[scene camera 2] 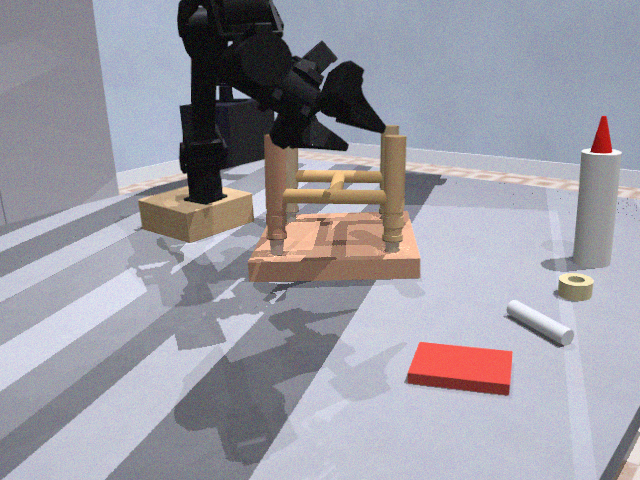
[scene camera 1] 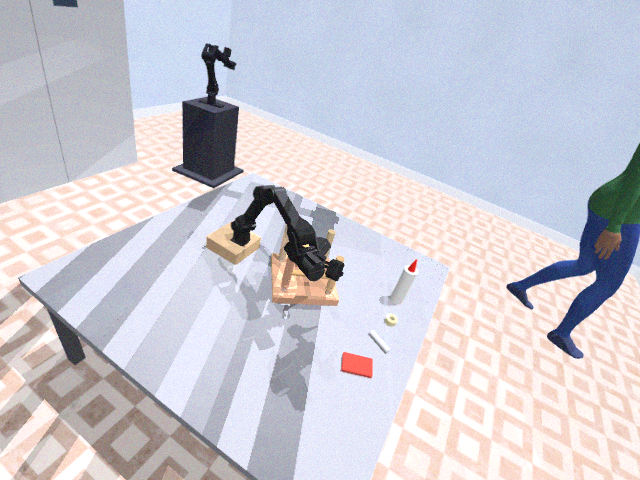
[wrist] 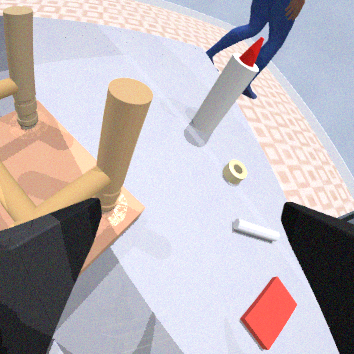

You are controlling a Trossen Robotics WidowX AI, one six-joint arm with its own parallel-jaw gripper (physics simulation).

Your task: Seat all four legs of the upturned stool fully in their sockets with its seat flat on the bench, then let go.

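Frame: origin at the arm's base, x ahead, y left, z up, level; metres.
Seen in the pictures: gripper, fingertip midpoint: (scene camera 2: pixel 365 139) (wrist: pixel 193 209); arm's base at its link origin: (scene camera 2: pixel 205 198) (scene camera 1: pixel 240 240).
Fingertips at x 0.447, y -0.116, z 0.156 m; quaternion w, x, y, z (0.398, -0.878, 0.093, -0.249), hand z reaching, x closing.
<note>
Pixels of each thing's top centre, then the offset from my fingertips to it. "pt": a spot on its surface instead. Level surfaces: height alone.
- bench at its surface level: dz -0.217 m
- front left leg at its top centre: (scene camera 2: pixel 271 134) dx -0.160, dy -0.005, dz +0.001 m
- front right leg at a spot on its surface: (wrist: pixel 124 130) pt dx -0.008, dy +0.078, dz -0.033 m
- back right leg at a spot on its surface: (wrist: pixel 21 60) pt dx -0.095, dy +0.229, dz -0.070 m
- back left leg's at a spot on its surface: (scene camera 2: pixel 292 180) pt dx -0.241, dy +0.140, dz -0.107 m
- white bottle with a red tip, top centre: (scene camera 2: pixel 604 116) (wrist: pixel 262 37) (scene camera 1: pixel 416 259) dx +0.258, dy +0.256, dz +0.012 m
- cream ring at its top centre: (scene camera 2: pixel 576 279) (wrist: pixel 237 168) (scene camera 1: pixel 392 318) dx +0.264, dy +0.114, dz -0.194 m
- white rod at its top centre: (scene camera 2: pixel 539 314) (wrist: pixel 260 228) (scene camera 1: pixel 380 339) dx +0.249, dy -0.012, dz -0.196 m
- red block at its top centre: (scene camera 2: pixel 461 361) (wrist: pixel 273 311) (scene camera 1: pixel 357 363) dx +0.205, dy -0.150, dz -0.204 m
The upturned stool's seat (scene camera 1: pixel 305 299) (scene camera 2: pixel 336 269) (wrist: pixel 75 167) lies flat on the bench (scene camera 1: pixel 206 330) (scene camera 2: pixel 465 439) (wrist: pixel 165 200). Its four legs stand up, joined by rungs (scene camera 2: pixel 336 196). In scene camera 2, a grey pin shows between collar and seat under the front left leg (scene camera 2: pixel 275 186) and the front right leg (scene camera 2: pixel 395 175) (wrist: pixel 124 130). The back right leg (wrist: pixel 21 60) also has a thin grey band at its foot; the back left leg's (scene camera 2: pixel 292 180) foot is partly hidden. My gripper (scene camera 2: pixel 366 138) (wrist: pixel 193 209) is open and empty, near the leg tops on the front side.
A white bottle with a red tip (scene camera 1: pixel 404 285) (scene camera 2: pixel 595 206) (wrist: pixel 224 100), a cream ring (scene camera 1: pixel 394 322) (scene camera 2: pixel 575 293) (wrist: pixel 230 176), a white rod (scene camera 1: pixel 378 341) (scene camera 2: pixel 539 322) (wrist: pixel 256 231) and a red block (scene camera 1: pixel 356 364) (scene camera 2: pixel 460 364) (wrist: pixel 269 312) are right of the stool. The arm's wooden base (scene camera 1: pixel 227 250) (scene camera 2: pixel 170 221) stands left.
</note>
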